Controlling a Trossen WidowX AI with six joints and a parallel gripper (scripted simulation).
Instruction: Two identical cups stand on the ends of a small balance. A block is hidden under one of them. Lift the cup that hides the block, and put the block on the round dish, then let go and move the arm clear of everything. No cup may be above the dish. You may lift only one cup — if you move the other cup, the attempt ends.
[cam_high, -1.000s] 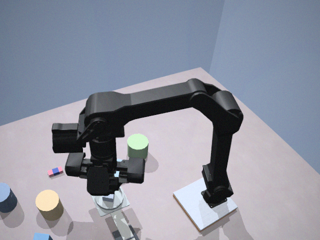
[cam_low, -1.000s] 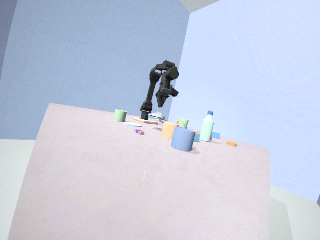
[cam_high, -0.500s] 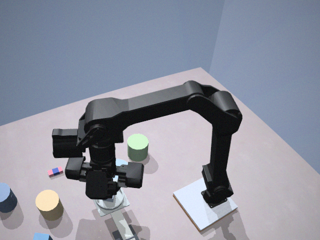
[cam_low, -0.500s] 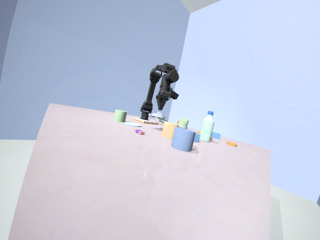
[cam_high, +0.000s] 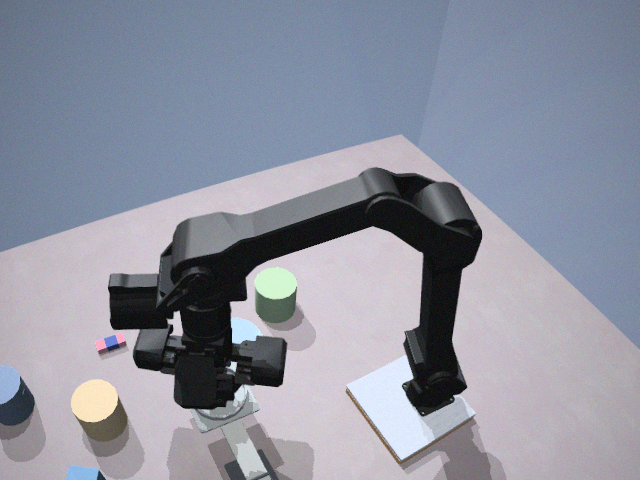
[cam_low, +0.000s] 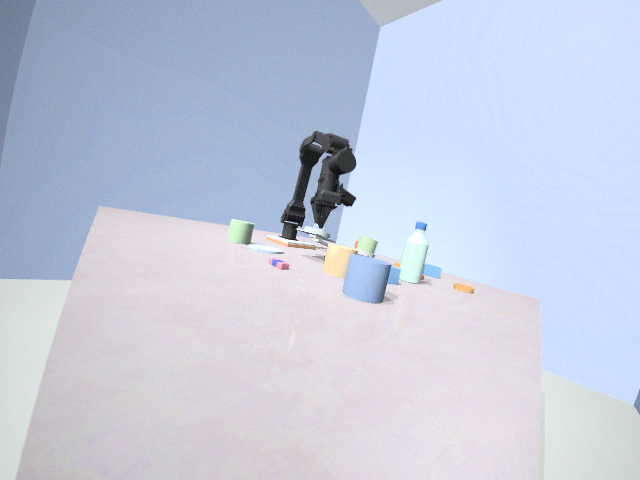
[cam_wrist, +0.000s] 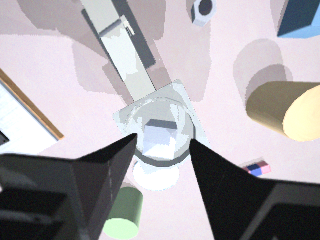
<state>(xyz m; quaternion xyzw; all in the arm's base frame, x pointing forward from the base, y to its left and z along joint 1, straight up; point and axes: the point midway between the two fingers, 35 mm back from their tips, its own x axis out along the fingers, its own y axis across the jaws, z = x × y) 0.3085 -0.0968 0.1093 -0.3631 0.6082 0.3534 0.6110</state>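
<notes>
Right now my gripper tip is 1 cm above the pale lavender block. Round my gripper tip: round light-blue dish (7 cm behind, 12 cm to the right, 9 cm below); then pink-and-blue piece (13 cm ahead, 19 cm to the right, 9 cm below); then tan cylinder (18 cm ahead, 7 cm to the right, 6 cm below).
</notes>
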